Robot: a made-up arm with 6 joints.
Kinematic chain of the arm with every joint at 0, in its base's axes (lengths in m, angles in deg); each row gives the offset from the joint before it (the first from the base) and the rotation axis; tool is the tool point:
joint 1: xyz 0 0 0.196 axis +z
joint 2: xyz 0 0 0 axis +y
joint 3: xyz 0 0 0.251 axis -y
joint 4: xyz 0 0 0 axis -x
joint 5: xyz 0.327 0 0 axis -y
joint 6: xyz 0 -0.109 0 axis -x
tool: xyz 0 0 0
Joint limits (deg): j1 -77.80..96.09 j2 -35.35..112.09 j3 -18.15..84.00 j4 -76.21..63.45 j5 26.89..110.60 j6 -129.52..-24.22
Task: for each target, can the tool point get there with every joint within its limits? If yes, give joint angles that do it. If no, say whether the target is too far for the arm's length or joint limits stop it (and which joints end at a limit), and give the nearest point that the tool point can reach.
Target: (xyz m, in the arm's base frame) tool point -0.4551 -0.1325 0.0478
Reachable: no: joint limits stop it (at a limit: joint 1, joint 3) | nearest point -0.0871 -0.0915 -0.1200 | short by 0.407 m
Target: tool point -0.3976 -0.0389 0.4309
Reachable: no: joint limits stop it (at a limit: joint 2, joint 3, joint 4) | nearest point -0.3916 -0.0383 0.6380 | short by 0.207 m
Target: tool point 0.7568 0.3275 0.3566
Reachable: no: too far | nearest point 0.5353 0.2316 0.3096 | short by 0.246 m
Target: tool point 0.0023 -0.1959 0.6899
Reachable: yes | joints -64.46 -10.94 24.43 40.90 60.36 -65.21
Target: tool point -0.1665 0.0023 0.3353
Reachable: no: joint limits stop it (at a limit: joint 1, joint 2, joint 3) | nearest point -0.0533 -0.1991 0.4451 | short by 0.256 m
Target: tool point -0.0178 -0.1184 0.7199
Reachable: yes | joints -44.34 -20.98 48.71 -26.97 57.33 -106.19
